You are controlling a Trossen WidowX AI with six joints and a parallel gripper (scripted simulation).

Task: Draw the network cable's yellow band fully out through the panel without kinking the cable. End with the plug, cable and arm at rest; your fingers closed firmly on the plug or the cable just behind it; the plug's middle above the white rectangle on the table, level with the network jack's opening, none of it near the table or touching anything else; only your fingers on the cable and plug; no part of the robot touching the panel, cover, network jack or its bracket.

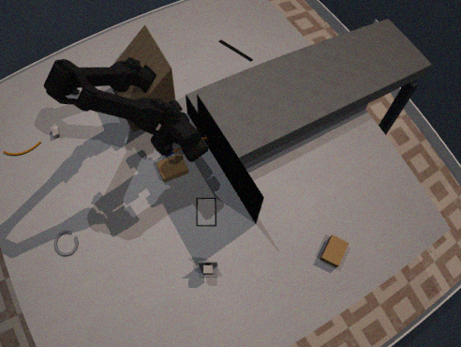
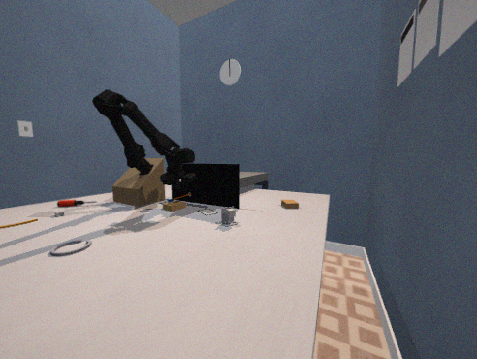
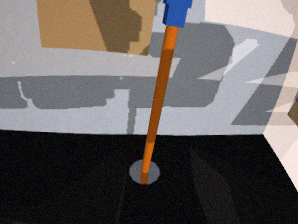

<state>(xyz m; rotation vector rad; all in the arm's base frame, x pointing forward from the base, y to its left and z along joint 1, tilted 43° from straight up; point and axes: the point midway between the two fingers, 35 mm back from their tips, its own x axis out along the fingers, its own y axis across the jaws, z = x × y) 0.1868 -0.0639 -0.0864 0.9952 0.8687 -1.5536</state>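
Right now the tan block is 8 cm to the right of my hand, 8 cm below it and 2 cm ahead of it. Round my hand: blue plug (7 cm to the right, 6 cm below, 2 cm behind); network jack (34 cm ahead, 18 cm to the right, 5 cm below); white rectangle (19 cm ahead, 9 cm below, 8 cm to the right).
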